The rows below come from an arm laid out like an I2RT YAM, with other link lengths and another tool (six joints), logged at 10 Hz.
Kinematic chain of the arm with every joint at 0, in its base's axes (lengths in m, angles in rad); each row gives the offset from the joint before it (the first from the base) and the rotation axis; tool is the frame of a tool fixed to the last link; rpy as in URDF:
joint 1: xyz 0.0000 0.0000 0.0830 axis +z
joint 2: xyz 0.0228 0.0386 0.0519 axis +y
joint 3: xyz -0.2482 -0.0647 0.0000 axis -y
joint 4: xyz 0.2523 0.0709 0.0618 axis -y
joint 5: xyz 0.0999 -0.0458 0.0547 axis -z
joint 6: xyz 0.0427 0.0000 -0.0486 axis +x
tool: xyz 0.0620 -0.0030 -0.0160 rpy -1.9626 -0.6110 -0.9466
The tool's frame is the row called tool.
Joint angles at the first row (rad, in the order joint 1, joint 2, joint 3, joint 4, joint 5, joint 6):
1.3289 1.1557 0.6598 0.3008 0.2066 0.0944
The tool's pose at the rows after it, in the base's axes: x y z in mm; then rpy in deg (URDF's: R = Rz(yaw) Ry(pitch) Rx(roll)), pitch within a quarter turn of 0, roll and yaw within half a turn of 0:
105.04 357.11 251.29 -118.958 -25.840 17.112
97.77 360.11 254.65 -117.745 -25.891 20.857
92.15 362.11 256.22 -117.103 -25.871 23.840
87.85 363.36 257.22 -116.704 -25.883 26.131
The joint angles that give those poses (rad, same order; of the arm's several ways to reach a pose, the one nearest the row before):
1.3289 1.1515 0.6598 0.3153 0.1333 0.0917
1.3289 1.1492 0.6590 0.3306 0.0582 0.0887
1.3289 1.1492 0.6590 0.3386 0.0009 0.0860
1.3289 1.1492 0.6590 0.3435 -0.0421 0.0834

